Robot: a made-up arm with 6 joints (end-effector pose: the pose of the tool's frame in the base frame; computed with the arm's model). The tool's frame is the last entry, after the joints.
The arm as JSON. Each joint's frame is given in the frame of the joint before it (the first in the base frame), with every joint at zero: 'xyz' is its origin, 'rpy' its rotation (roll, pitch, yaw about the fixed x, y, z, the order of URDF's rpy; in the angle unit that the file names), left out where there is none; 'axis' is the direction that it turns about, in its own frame. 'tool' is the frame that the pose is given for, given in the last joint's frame.
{
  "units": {
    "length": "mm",
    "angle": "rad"
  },
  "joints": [
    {
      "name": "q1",
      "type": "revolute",
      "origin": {
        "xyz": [
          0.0,
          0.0,
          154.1
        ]
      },
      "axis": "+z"
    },
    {
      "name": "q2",
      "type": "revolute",
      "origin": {
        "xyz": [
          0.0,
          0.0,
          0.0
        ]
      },
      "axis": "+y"
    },
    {
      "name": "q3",
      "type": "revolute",
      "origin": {
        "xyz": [
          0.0,
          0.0,
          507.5
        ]
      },
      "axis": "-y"
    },
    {
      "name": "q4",
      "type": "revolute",
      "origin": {
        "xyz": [
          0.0,
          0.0,
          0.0
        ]
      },
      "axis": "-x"
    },
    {
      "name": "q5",
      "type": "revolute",
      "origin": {
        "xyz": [
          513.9,
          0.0,
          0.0
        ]
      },
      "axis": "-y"
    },
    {
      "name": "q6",
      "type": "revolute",
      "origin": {
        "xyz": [
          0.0,
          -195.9,
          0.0
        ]
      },
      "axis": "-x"
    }
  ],
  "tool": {
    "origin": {
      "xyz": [
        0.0,
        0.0,
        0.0
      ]
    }
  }
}
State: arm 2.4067 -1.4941 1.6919 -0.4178 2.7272 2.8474
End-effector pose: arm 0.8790 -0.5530 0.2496 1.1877 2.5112 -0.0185
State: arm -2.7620 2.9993 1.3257 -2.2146 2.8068 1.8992
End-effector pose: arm 0.1705 -0.0586 -0.8434 -0.6949 -1.5984 -0.2600
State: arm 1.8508 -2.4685 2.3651 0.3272 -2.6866 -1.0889
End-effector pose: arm 0.2313 -0.1330 -0.7452 -2.1224 0.3627 -1.6172
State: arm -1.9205 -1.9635 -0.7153 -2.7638 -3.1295 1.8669
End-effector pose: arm 0.2524 0.1607 0.4244 -1.8860 0.0898 1.7929
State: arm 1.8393 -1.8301 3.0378 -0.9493 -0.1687 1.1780
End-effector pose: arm 0.2607 -0.5177 -0.5084 -1.4598 0.9861 1.7100
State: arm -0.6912 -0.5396 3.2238 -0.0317 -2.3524 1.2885
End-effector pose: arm -0.6503 0.2839 0.2952 -1.5402 -0.8209 -1.4166
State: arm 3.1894 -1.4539 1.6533 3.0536 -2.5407 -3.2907
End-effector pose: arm 1.0264 -0.1463 0.2138 -0.9687 0.0659 2.9609
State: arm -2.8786 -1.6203 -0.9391 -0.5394 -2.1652 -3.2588
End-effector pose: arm -0.0009 0.1738 0.3744 -0.7114 1.5129 0.0163
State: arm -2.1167 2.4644 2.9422 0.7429 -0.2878 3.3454
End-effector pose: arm -0.4937 -0.5348 0.1126 0.8340 -2.2711 -0.9080
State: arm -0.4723 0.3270 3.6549 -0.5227 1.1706 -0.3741
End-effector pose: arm -0.3979 0.0127 0.6356 0.3746 1.6306 -1.1964
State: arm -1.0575 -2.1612 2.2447 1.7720 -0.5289 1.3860
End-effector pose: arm -0.1592 0.3621 -0.6763 -1.2728 1.2149 2.1119
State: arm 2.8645 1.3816 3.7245 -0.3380 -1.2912 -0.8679
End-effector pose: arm -0.1288 0.2288 0.6630 -1.1504 -0.7258 -2.2741
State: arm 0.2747 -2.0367 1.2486 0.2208 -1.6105 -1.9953
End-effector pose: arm -0.8682 -0.4433 -0.1899 1.8439 -1.0371 1.7163
